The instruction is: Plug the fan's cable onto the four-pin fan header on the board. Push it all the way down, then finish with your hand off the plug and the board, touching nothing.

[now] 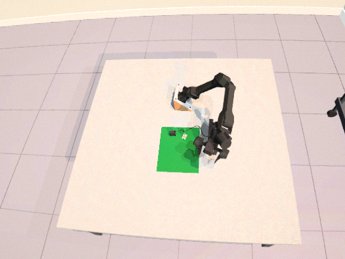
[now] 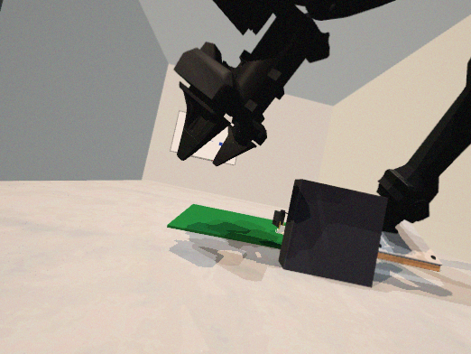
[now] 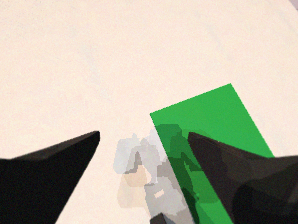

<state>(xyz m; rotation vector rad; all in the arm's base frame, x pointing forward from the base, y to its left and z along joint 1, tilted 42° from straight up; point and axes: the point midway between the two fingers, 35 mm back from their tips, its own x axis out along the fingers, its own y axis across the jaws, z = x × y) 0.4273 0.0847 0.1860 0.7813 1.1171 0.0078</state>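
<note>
Right now my gripper tip is 21 cm to the left of the black plug, 20 cm past it and 9 cm above it. The rest, counted from my gripper tip: green board (17 cm to the right, 13 cm below, 11 cm behind); then dark fan (20 cm behind, 6 cm below, 1 cm to the left); then cream four-pin header (20 cm behind, 14 cm to the right, 11 cm below).
</note>
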